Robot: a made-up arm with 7 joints.
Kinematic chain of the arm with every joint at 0, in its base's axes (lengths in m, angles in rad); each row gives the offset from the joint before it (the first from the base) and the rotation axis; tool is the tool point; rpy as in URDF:
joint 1: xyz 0 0 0.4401 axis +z
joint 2: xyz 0 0 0 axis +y
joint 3: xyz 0 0 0.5 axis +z
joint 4: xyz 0.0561 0 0 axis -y
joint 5: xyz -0.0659 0 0.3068 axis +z
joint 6: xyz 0 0 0 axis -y
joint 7: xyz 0.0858 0 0 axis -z
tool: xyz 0 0 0 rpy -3.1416 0 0
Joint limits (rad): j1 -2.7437..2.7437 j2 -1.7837..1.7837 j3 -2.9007..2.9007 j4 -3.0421..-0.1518 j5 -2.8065..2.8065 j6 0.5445..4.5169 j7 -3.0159..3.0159
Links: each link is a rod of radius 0.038 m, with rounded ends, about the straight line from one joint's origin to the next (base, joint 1, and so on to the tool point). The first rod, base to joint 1, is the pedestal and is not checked.
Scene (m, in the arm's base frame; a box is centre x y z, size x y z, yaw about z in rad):
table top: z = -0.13
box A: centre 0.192 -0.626 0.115 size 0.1 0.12 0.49 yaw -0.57
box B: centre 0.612 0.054 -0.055 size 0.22 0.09 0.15 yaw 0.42
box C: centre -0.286 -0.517 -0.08 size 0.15 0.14 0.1 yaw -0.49
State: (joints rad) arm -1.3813 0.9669 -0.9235 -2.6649 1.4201 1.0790 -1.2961
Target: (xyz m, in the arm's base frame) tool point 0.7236 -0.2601 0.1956
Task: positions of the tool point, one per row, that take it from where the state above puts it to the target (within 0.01 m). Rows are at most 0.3 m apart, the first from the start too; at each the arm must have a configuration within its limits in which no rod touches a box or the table.
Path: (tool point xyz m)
1: -0.1029 -0.4423 0.3928
2: 0.0164 -0.5630 0.4387
3: 0.1920 -0.6260 0.5155
4: 0.4170 -0.5808 0.4124
5: 0.6035 -0.4491 0.3016
6: 0.7236 -0.2601 0.1956

